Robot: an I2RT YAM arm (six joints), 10 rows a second.
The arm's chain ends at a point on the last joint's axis. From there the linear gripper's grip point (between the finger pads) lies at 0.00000 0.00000 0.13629 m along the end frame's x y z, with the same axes.
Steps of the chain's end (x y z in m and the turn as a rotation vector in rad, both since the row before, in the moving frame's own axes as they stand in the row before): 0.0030 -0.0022 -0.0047 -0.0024 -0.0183 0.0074; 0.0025 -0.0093 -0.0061 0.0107 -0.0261 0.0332; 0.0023 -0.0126 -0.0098 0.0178 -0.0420 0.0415; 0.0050 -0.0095 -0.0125 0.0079 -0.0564 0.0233; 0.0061 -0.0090 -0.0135 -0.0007 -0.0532 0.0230; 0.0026 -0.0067 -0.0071 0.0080 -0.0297 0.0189
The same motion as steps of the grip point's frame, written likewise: 0.0005 -0.0019 -0.0047 -0.0024 -0.0183 0.0074; -0.0010 -0.0108 -0.0062 0.0107 -0.0261 0.0332; -0.0034 -0.0151 -0.0099 0.0178 -0.0420 0.0415; -0.0027 -0.0107 -0.0127 0.0079 -0.0564 0.0233; -0.0011 -0.0090 -0.0137 -0.0007 -0.0532 0.0230; -0.0014 -0.0078 -0.0072 0.0080 -0.0297 0.0189
